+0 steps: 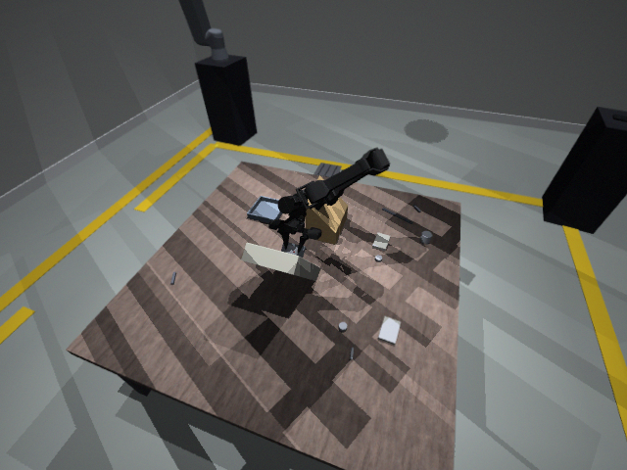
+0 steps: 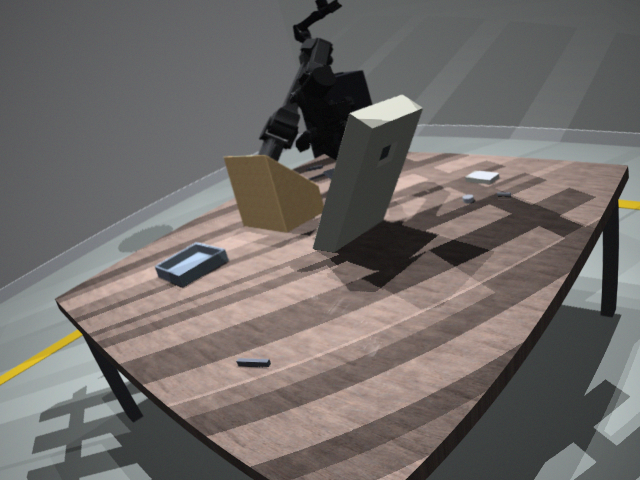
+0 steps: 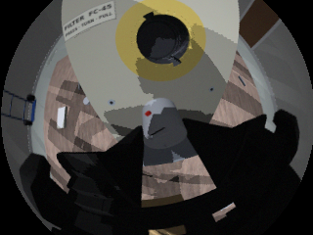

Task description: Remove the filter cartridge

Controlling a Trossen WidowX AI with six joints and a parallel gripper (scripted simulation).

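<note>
The grey service panel is 4 cm ahead of my gripper tip, 1 cm to the right of it and 3 cm below it. The rest, counted from my gripper tip: round filter cartridge right at my gripper tip; then blue-grey tray 33 cm behind, 33 cm to the right, 17 cm below.
</note>
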